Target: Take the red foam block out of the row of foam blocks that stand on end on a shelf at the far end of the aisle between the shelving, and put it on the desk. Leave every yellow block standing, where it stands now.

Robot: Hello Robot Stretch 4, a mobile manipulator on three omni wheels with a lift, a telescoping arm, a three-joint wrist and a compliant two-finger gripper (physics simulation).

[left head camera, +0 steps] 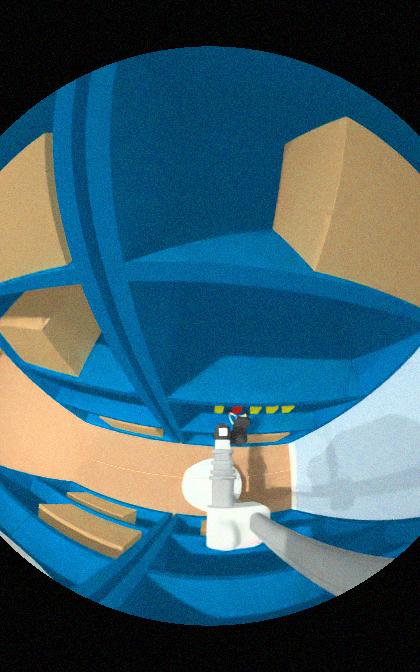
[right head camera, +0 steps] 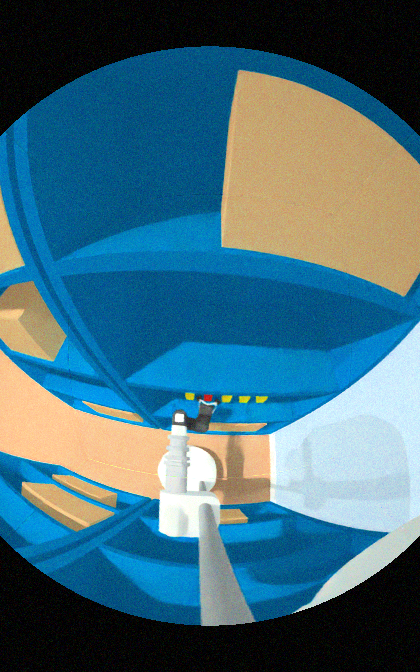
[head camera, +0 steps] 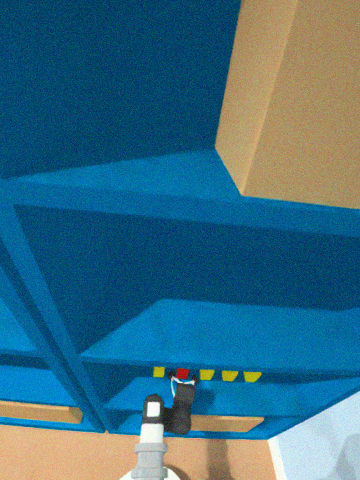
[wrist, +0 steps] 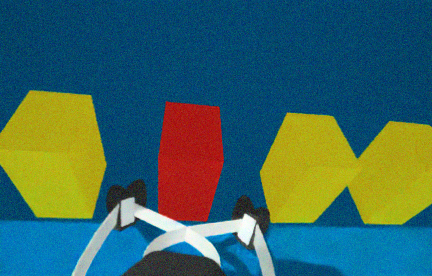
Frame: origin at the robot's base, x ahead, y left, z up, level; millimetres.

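Seen in the pictures: gripper, fingertip midpoint: (head camera: 183, 375) (wrist: 190, 203).
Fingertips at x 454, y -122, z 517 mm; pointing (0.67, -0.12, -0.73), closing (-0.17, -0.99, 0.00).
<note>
Pixels of each thing's top centre, then the offset from my fingertips to it. "spot": a spot on its surface instead. Level surfaces: height alone.
- red foam block, middle of its top: (wrist: 192, 129) (head camera: 183, 363) 19 mm ahead, 5 mm left, 78 mm up
- blue shelf, its level: 11 mm down
- nearest yellow block, middle of its top: (wrist: 322, 138) (head camera: 208, 364) 15 mm ahead, 102 mm right, 78 mm up
- further yellow block, middle of its top: (wrist: 428, 146) (head camera: 231, 365) 11 mm ahead, 205 mm right, 78 mm up
- shelf board, its level: 446 mm up
- large cardboard box, surface spot: (head camera: 310, 100) spot: 112 mm back, 14 mm right, 1014 mm up
- low cardboard box, middle of its top: (head camera: 215, 384) 26 mm ahead, 192 mm right, 199 mm down
The red foam block (head camera: 182, 373) (left head camera: 236, 410) (right head camera: 208, 397) (wrist: 190, 160) stands on end on the blue shelf (wrist: 30, 247). One yellow block (head camera: 158, 372) (wrist: 55, 160) stands to its left; three stand to its right, the nearest yellow block (head camera: 206, 374) (wrist: 310, 170) beside a further yellow block (head camera: 230, 375) (wrist: 392, 175). My gripper (head camera: 183, 378) (left head camera: 237, 413) (right head camera: 208, 400) (wrist: 190, 203) is open, with one fingertip on each side of the red block's lower part and a gap on both sides. The right fingertip overlaps the nearest yellow block's lower corner in the wrist view; contact cannot be told. The desk does not show.
A shelf board (head camera: 225, 330) spans above the row. An upright (head camera: 50, 300) stands to the left. A large cardboard box (head camera: 310, 100) stands higher at right, and a low cardboard box (head camera: 227, 423) lies below the row. A pale wall (left head camera: 360, 465) is at right; more shelving (left head camera: 200, 595) stands opposite.
</note>
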